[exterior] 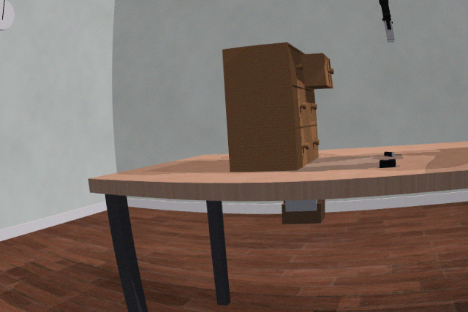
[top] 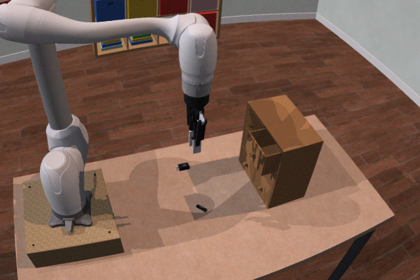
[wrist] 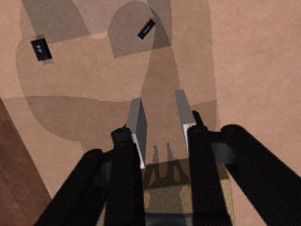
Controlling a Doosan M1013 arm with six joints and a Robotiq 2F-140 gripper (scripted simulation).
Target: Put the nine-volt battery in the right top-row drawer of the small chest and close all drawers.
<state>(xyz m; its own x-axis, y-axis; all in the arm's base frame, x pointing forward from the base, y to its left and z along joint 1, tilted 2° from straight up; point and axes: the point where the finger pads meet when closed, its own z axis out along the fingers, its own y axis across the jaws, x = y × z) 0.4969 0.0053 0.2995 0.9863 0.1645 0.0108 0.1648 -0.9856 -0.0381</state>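
My gripper is now 270 mm to the right of the nine-volt battery and 400 mm above it. Round my hand: black cylinder: 40 mm ahead, 20 mm to the left, 400 mm below.
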